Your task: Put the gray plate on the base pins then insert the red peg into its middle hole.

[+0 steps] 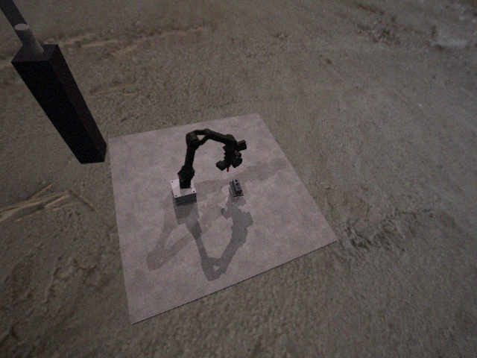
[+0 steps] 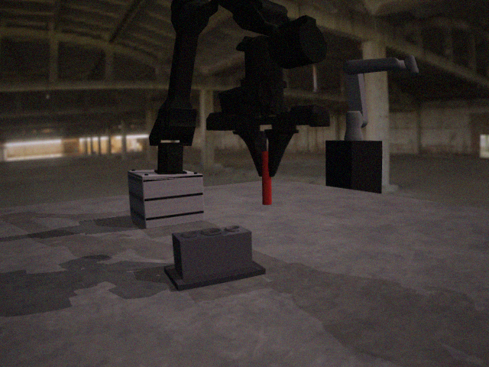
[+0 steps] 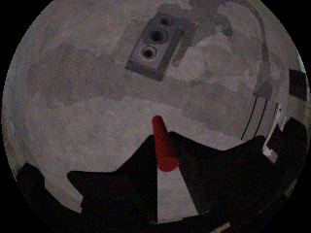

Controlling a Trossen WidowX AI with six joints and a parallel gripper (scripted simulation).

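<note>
Now: the gray plate 5 cm ahead of my gripper tip, 11 cm to the right of it and 7 cm below it. Round my gripper tip: dark base: 5 cm ahead, 11 cm to the right, 11 cm below; red peg: right at my gripper tip.
</note>
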